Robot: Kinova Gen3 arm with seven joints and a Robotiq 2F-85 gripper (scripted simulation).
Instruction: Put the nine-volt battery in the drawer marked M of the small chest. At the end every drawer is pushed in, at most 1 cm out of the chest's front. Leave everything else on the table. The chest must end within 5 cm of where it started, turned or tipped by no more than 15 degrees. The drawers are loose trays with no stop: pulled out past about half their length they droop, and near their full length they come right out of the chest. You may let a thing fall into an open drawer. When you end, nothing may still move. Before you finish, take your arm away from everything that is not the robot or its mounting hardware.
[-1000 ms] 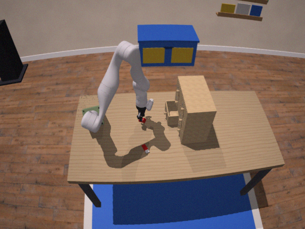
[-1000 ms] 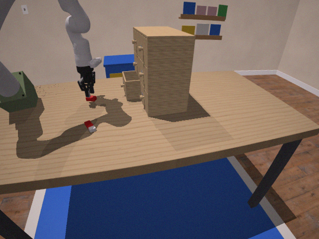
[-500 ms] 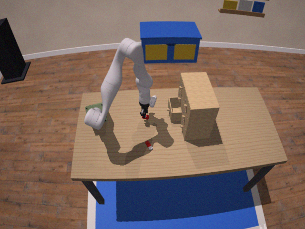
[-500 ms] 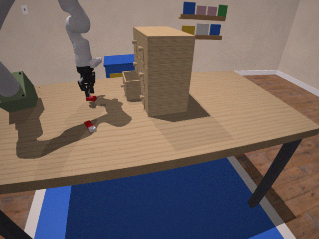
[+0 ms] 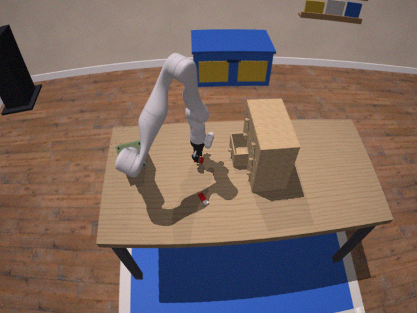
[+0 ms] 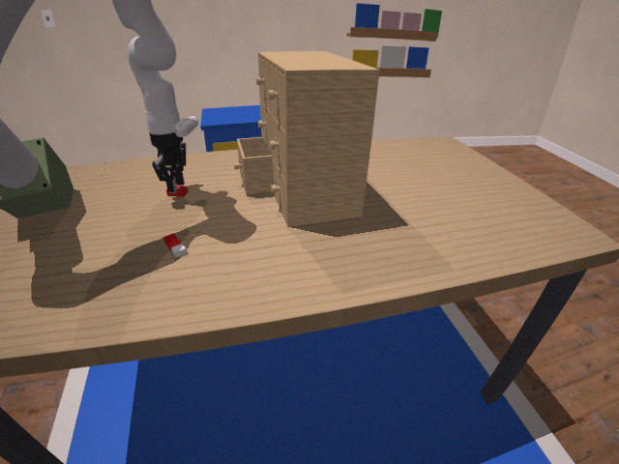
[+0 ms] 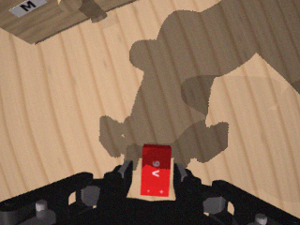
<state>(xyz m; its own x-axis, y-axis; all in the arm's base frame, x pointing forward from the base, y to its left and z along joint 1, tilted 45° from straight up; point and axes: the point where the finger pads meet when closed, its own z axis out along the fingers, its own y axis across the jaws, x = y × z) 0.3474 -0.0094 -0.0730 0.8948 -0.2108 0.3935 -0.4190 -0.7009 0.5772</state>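
Now: hand 10 mm past the nine-volt battery and 20 mm above it. Round my hand: red-and-white object 250 mm to the right, 30 mm below.
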